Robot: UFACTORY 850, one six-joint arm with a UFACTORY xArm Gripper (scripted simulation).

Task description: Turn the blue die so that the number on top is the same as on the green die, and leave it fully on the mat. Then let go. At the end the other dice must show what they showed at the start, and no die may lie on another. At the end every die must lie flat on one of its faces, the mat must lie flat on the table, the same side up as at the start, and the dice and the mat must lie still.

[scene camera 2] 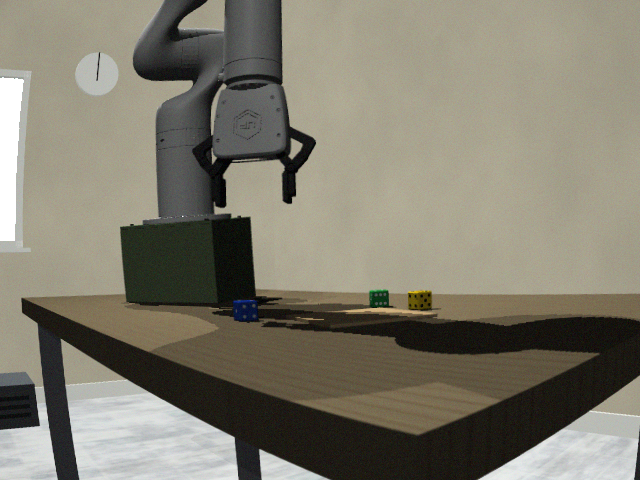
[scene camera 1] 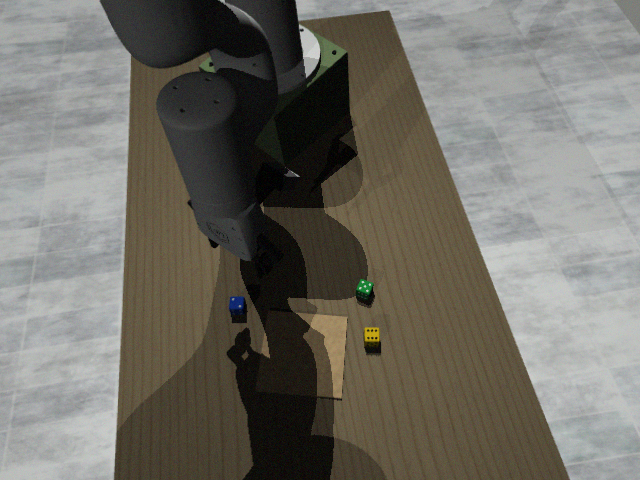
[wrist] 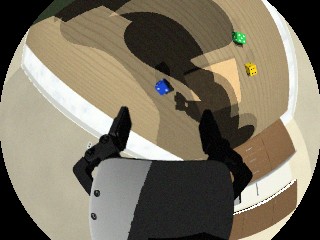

Path:
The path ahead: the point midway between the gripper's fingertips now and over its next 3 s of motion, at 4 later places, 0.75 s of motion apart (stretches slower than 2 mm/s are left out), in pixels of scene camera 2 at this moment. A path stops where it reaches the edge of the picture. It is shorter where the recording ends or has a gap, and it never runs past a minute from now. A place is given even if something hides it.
The gripper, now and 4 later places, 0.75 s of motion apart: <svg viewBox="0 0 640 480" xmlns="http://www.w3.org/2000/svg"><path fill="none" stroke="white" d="M253 205L253 211L253 232L254 272L256 283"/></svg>

